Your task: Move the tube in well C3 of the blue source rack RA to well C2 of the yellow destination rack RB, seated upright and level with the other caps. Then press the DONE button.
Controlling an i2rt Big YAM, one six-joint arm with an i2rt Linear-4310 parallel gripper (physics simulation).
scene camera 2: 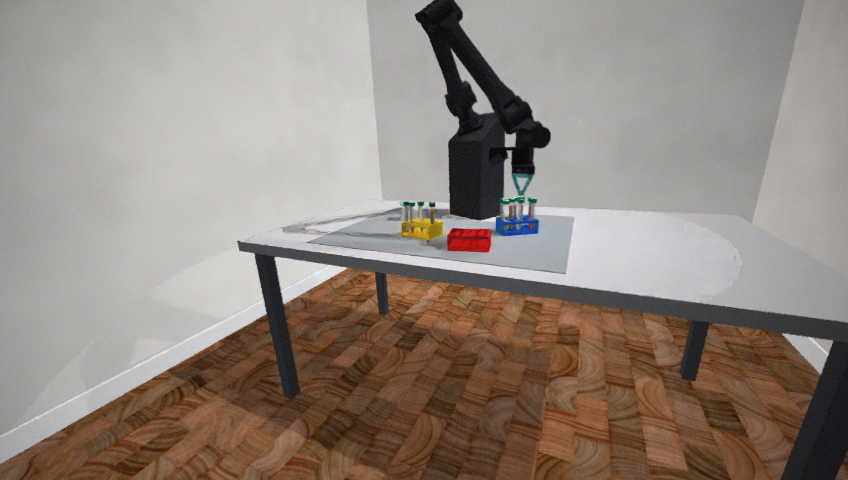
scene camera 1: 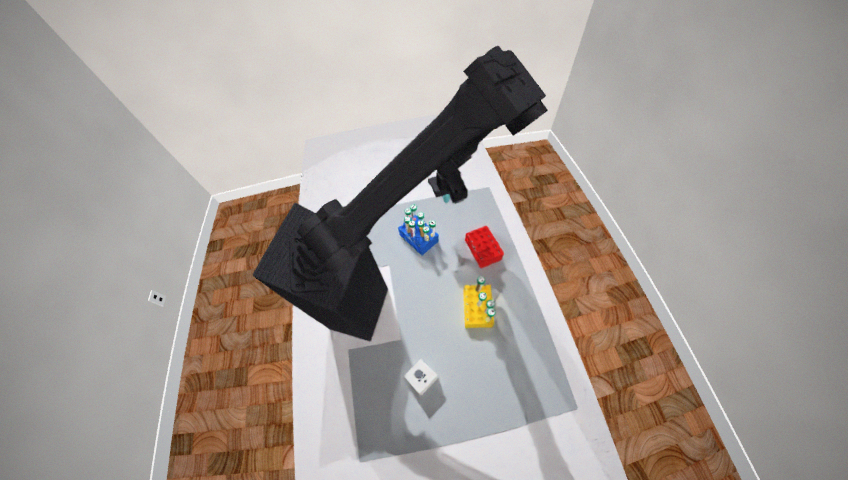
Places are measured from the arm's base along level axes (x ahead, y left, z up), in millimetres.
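Pixels of known places: gripper, fingertip midpoint: [scene camera 2: 520,195] [scene camera 1: 445,201]; arm's base, origin of the base link: [scene camera 2: 472,127] [scene camera 1: 309,264].
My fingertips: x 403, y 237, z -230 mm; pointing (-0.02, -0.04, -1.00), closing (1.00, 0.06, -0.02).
Note:
Ahead of a thing's pixels: the offset from my fingertips to its middle. Level surfaces: height alone.
The blue source rack [scene camera 1: 423,245] [scene camera 2: 517,229] holds several green-capped tubes standing above it; which one is in C3 I cannot tell. The yellow destination rack {dx -12, dy -346, dz -127 mm} [scene camera 1: 471,324] [scene camera 2: 423,233] holds several green-capped tubes, mostly along one side; its well labels are too small to read. The white DONE button box {dx -251, dy -495, dz -112 mm} [scene camera 1: 422,385] sits on the grey mat in scene camera 1. My gripper [scene camera 1: 446,199] [scene camera 2: 521,193] is shut with nothing between its teal fingers. In scene camera 2 its tips show just above the blue rack's caps; in scene camera 1 they show up and to the right of that rack.
A red rack {dx +96, dy -147, dz -127 mm} [scene camera 1: 484,246] [scene camera 2: 468,240] with no tubes showing stands near the yellow rack, on the grey mat {dz -152 mm} [scene camera 1: 517,368] [scene camera 2: 547,255]. The arm's black base [scene camera 1: 324,279] [scene camera 2: 473,178] stands at the mat's side. The arm spans high over the table.

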